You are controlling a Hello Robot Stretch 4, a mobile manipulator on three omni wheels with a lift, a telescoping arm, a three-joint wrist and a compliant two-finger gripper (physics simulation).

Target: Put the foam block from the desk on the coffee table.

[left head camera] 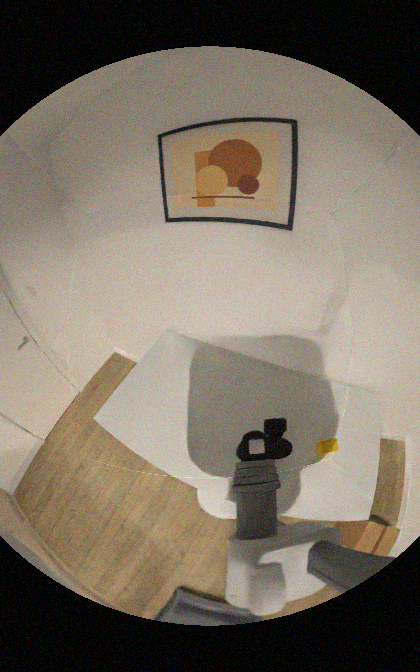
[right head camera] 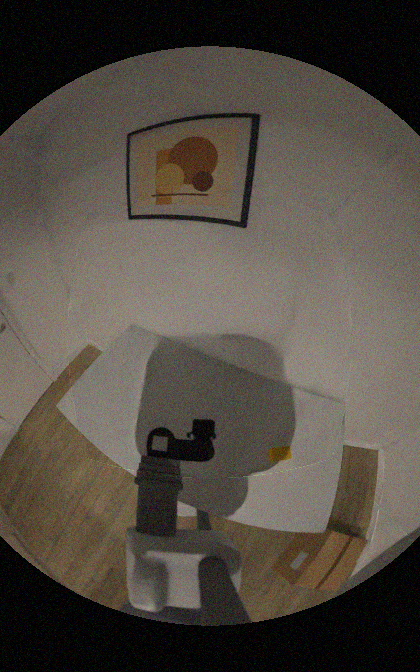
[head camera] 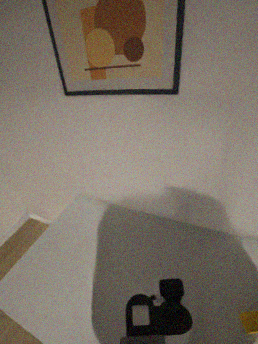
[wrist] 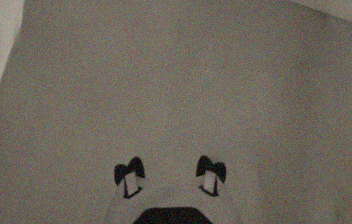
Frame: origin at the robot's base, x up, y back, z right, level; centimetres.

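Seen in the pictures: gripper, fingertip midpoint: (head camera: 162,298) (wrist: 170,169).
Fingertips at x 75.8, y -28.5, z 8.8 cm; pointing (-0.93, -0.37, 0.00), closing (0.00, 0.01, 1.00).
A point is followed by its place in that frame.
The yellow-orange foam block (head camera: 249,322) {x 73.8, y -18.3, z 40.3 cm} (left head camera: 328,446) (right head camera: 280,454) lies on the white desk (head camera: 45,285) {x 69.3, y -37.0, z -45.4 cm} (left head camera: 145,395) (right head camera: 110,395), at the right edge of the head view. It is to the right of my wrist in the head views, inside the right part of a large shadow. My gripper (wrist: 170,169) {x 75.8, y -28.5, z 8.8 cm} is open in the wrist view, its two black fingertips wide apart with nothing between them. It points down over the shaded desk top, left of the block. The fingers are hidden under the wrist in the head views. The block does not show in the wrist view. I see no coffee table.
A wall with a framed picture (head camera: 122,92) {x 142.2, y -83.4, z -1.5 cm} (left head camera: 294,175) (right head camera: 251,170) rises behind the desk. A brown cardboard box (left head camera: 370,536) (right head camera: 330,560) stands on the floor beyond the desk's near right corner. Wooden floor (left head camera: 130,510) (right head camera: 65,465) shows left of and in front of the desk.
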